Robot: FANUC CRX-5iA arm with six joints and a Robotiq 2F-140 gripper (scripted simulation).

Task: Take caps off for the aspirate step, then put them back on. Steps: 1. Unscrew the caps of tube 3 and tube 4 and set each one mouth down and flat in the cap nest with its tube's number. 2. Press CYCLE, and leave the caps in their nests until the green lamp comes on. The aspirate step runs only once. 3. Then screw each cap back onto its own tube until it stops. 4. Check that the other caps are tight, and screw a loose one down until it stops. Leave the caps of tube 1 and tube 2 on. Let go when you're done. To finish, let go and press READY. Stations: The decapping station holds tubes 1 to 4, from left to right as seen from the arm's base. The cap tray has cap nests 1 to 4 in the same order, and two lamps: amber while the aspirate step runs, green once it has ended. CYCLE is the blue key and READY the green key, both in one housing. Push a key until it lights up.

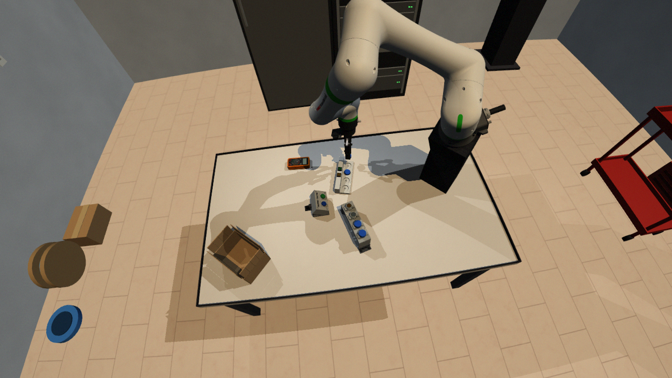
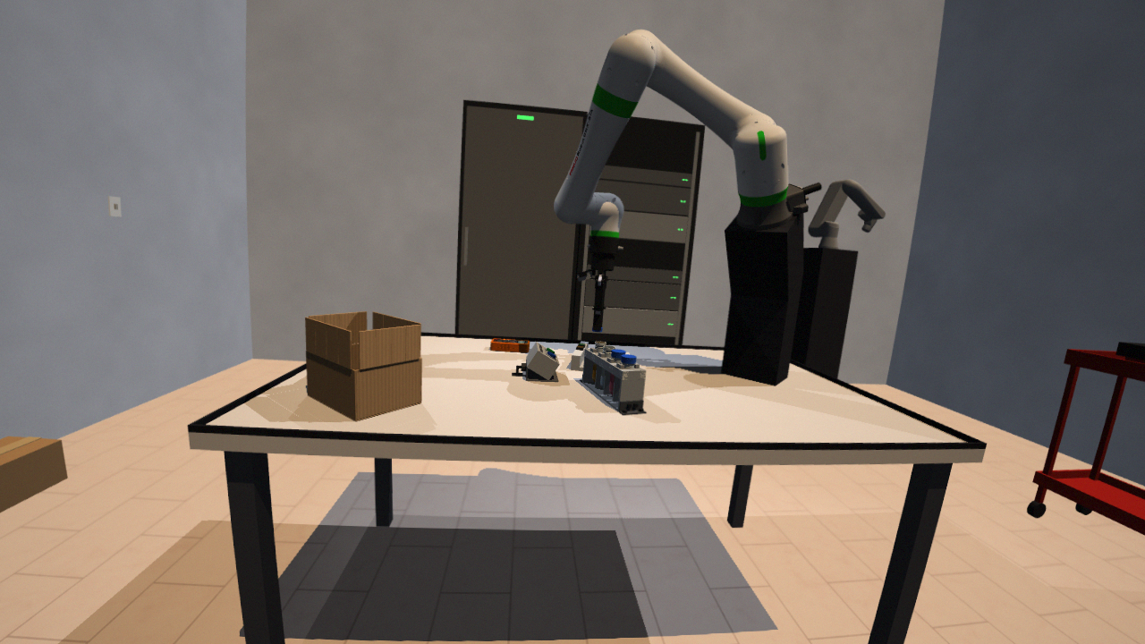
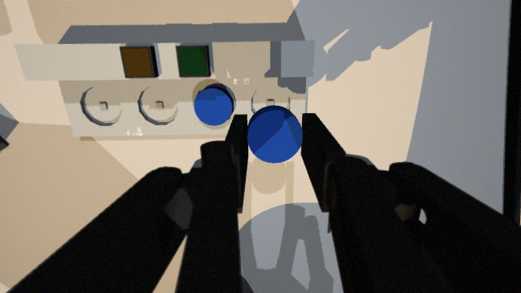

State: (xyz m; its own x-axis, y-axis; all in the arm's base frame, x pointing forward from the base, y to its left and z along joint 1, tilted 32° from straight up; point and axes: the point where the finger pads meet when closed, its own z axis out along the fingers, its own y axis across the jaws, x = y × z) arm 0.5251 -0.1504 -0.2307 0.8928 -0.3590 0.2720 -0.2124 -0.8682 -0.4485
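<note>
The blue cycle key lies 16 cm ahead of my hand, 26 cm to the left of it and 6 cm below it. The rest, counted from my hand: key housing (18 cm ahead, 24 cm to the left, 8 cm below); then green ready key (16 cm ahead, 22 cm to the left, 6 cm below); then blue cap (1 cm ahead, 5 cm to the left, 12 cm below).
</note>
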